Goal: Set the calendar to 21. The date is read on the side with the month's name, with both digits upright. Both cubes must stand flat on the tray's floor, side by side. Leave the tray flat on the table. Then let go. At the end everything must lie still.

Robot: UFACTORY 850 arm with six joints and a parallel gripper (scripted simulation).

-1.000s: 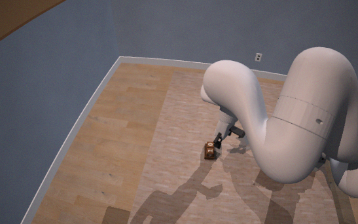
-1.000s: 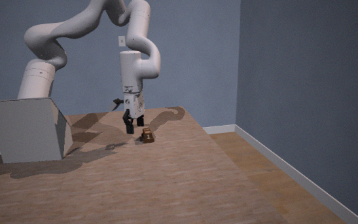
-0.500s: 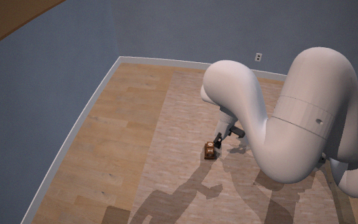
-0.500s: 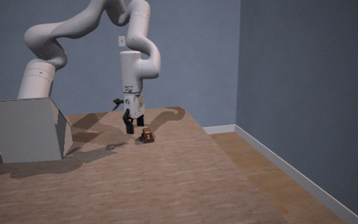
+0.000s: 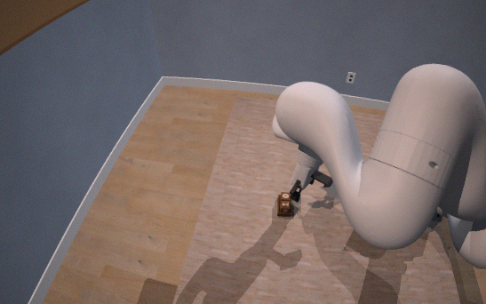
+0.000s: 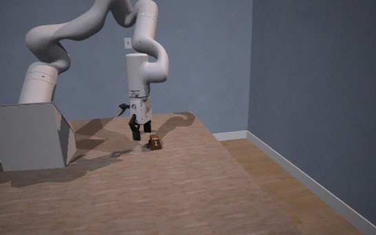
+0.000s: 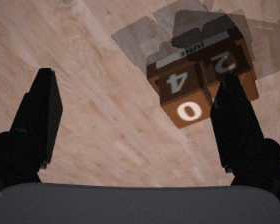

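Now: the brown wooden date cube 5 cm below my hand, 5 cm ahead of it and 1 cm to the left of it. Round my hand: brown tray 6 cm below, 5 cm ahead, 3 cm to the left.
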